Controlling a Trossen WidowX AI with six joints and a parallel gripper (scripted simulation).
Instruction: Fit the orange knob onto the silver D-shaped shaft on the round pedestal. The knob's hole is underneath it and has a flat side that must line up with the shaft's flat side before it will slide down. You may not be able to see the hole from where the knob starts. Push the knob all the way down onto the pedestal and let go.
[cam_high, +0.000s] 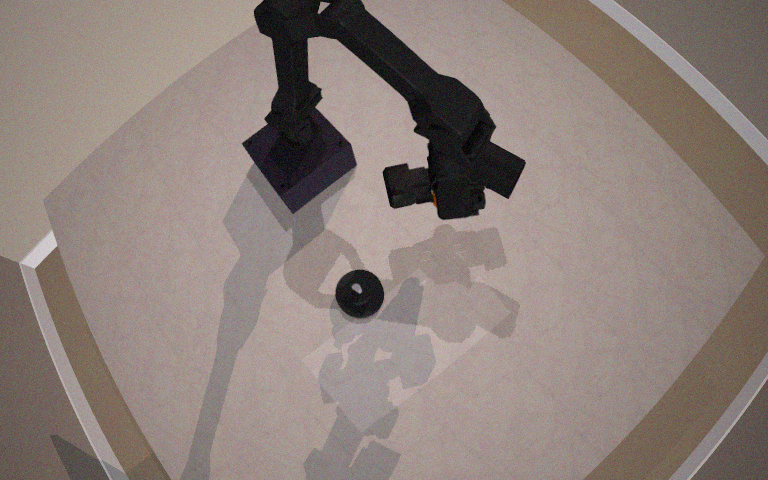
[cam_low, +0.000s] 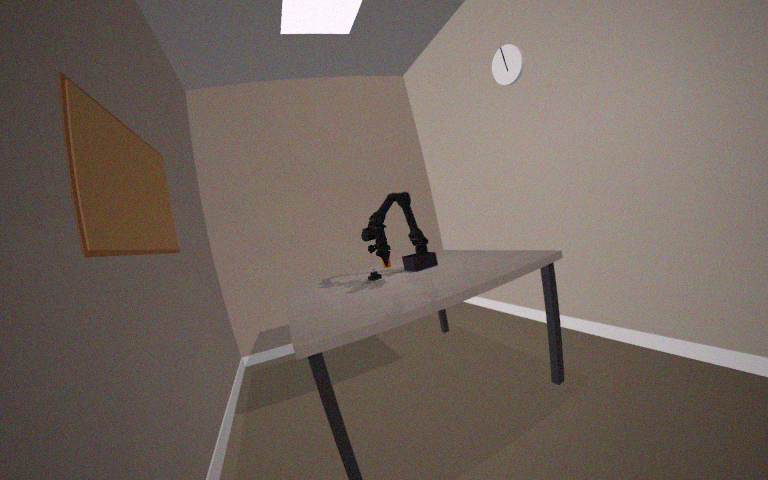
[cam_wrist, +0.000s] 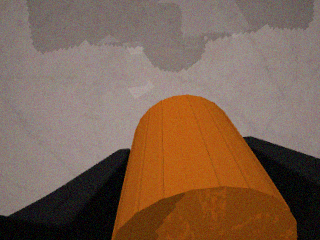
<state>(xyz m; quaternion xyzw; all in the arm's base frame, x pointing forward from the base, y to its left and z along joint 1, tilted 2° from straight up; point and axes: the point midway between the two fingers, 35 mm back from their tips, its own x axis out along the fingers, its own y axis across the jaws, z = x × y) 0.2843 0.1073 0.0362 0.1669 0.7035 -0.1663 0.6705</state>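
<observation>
Now: the round pedestal 210 mm to the right of my gripper tip, 60 mm below it and 20 mm ahead of it. From my gripper tip the other things lie so: orange knob 30 mm above.
</observation>
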